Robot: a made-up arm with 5 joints.
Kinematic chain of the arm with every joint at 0, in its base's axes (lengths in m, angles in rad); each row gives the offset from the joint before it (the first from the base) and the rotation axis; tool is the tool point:
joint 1: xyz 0 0 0.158 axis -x
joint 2: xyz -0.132 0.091 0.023 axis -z
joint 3: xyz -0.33 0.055 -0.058 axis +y
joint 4: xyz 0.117 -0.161 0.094 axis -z
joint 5: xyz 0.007 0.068 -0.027 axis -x
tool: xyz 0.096 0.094 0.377
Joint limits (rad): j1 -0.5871..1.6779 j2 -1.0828..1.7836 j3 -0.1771..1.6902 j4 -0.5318..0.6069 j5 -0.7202..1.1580
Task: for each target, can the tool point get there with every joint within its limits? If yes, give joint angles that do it. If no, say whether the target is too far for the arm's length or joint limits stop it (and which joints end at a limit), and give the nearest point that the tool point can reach.
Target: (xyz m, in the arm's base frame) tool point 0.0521 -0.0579 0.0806
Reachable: yes | joints 1.1377 0.4663 1.0919 0.3532 0.0922
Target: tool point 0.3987 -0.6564 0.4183
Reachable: no: joint limits stop it (at a limit: joint 1, joint 2, joint 4, joint 5) | nearest point -0.0152 -0.4094 0.3526 | short by 0.486 m
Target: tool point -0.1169 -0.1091 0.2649
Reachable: yes | joints -0.1702 0.9438 0.7851 0.3426 -0.2910
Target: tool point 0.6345 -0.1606 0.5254
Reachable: no: joint limits stop it (at a limit: joint 1, joint 2, joint 3) | nearest point 0.2260 0.0489 0.4437 | short by 0.466 m
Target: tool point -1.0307 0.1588 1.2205
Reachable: no: too far | nearest point -0.4830 0.1075 0.6048 | short by 0.826 m
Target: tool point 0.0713 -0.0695 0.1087
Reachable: yes | joints 1.1841 -0.3780 1.2163 0.1441 -0.4754
